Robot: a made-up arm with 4 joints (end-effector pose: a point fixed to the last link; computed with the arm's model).
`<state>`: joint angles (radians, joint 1 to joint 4).
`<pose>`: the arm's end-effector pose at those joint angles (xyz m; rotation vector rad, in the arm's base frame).
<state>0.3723 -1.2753 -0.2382 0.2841</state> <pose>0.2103 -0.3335 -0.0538 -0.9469 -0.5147 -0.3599</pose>
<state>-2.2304 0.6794 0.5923 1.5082</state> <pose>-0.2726 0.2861 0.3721 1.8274 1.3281 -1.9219</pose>
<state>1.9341 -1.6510 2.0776 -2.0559</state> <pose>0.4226 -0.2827 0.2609 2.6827 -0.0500 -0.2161</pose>
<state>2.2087 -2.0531 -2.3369 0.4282</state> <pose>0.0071 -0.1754 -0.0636 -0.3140 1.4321 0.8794</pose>
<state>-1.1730 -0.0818 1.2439 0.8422</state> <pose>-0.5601 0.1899 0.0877 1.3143 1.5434 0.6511</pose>
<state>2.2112 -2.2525 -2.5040 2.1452</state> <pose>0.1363 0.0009 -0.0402 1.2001 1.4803 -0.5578</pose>
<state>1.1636 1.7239 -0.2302 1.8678</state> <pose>0.2618 0.2373 0.1919 -2.4510 -0.3230 -1.2267</pose>
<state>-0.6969 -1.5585 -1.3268 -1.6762</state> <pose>-0.1193 -0.3125 0.3451 2.8976 -0.0657 0.9430</pose>
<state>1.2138 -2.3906 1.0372 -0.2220</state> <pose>0.0301 -0.3488 0.1694 -2.0419 0.5732 -0.7159</pose>
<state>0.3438 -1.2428 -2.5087 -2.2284</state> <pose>-0.2515 -0.2467 -0.1920 -0.4920 1.3955 -2.7108</pose>
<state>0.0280 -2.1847 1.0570 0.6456</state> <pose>-0.0696 -0.3472 0.0021 -1.3800 1.1221 0.1599</pose>
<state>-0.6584 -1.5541 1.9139 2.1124</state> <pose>-0.3954 -0.1545 0.0122 0.2201 2.4972 -0.6795</pose>
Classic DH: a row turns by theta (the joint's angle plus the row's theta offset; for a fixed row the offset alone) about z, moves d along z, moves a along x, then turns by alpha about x. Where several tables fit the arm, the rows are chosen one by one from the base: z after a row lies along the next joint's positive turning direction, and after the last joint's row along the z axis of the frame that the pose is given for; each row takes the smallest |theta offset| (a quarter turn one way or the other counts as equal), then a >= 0, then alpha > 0; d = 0 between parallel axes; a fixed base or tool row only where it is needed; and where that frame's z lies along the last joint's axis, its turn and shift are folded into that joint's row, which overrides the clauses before.
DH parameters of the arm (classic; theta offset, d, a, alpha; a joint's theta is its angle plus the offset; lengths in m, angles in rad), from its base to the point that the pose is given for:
base (fixed): 0 0.19 0 1.5708
joint 1: -1.5708 -0.03 0.23 -1.5708
joint 2: -1.5708 -0.11 0.04 1.5708
joint 3: 0 -0.29 0.03 -1.5708
joint 4: 0 0.21 -0.06 1.5708
tool (fixed): 1.5708 -0.1 0 0

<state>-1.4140 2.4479 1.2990 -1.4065</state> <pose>0.1423 0.1635 0.1509 0.3405 0.0369 -0.8666</pose>
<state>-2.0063 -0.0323 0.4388 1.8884</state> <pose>-0.4195 0.1145 0.3185 1.4972 1.6794 -1.6865</pose>
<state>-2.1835 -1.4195 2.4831 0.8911</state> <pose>-0.0539 -0.2695 0.6293 -0.6887 -1.5517 -0.5761</pose>
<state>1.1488 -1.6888 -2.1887 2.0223</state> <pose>-0.1035 -0.1339 0.0127 0.2141 2.8702 -0.7489</pose>
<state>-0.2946 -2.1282 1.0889 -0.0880</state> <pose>-0.0744 -0.3875 0.0523 -1.8922 1.2993 1.0034</pose>
